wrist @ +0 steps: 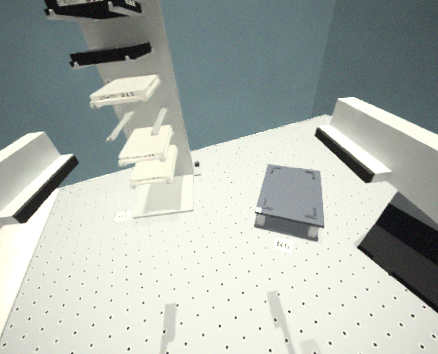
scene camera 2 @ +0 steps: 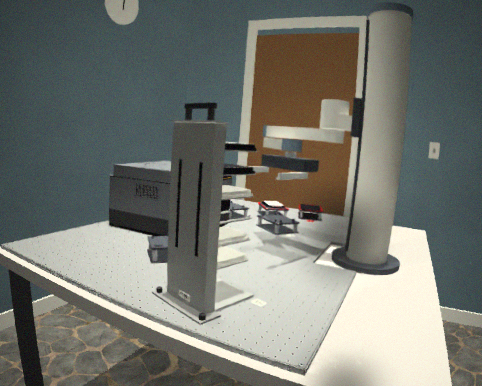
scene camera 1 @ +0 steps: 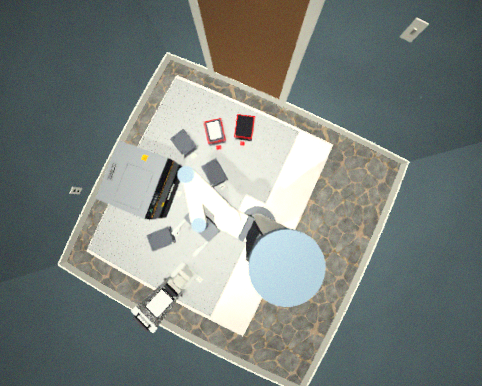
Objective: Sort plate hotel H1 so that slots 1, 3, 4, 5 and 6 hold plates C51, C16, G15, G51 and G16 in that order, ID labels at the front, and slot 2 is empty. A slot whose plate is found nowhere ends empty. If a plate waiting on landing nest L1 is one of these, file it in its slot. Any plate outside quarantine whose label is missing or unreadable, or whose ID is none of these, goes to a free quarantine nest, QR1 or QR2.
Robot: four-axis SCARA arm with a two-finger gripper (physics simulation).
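Note:
Hotel H1 (scene camera 1: 154, 309) (scene camera 2: 195, 215) (wrist: 172, 95) stands at the table edge. In the wrist view, from the top, it holds a black plate (wrist: 100, 9), another black plate (wrist: 111, 55), a white plate (wrist: 125, 89) whose blurred label may read G15, bare rails at slot 3, and two white plates (wrist: 146, 142) (wrist: 154, 169) in slots 2 and 1. The other labels are unreadable. My gripper (scene camera 1: 184, 244) (scene camera 2: 270, 173) (wrist: 194, 131) is open and empty, facing the hotel from a distance. One red-rimmed quarantine nest (scene camera 1: 223, 137) bears a white plate (scene camera 1: 214, 130); the other (scene camera 1: 253, 127) looks filled by a black plate (scene camera 1: 245, 127).
A grey device (scene camera 1: 132, 180) (scene camera 2: 137, 200) (wrist: 405, 250) stands beside the nests. A bare grey nest (scene camera 1: 161, 238) (wrist: 291, 192) stands between it and the hotel. More grey nests (scene camera 1: 183, 142) (scene camera 1: 215, 172) stand nearby; I cannot tell which is L1. The arm column (scene camera 2: 380, 140) stands at the right.

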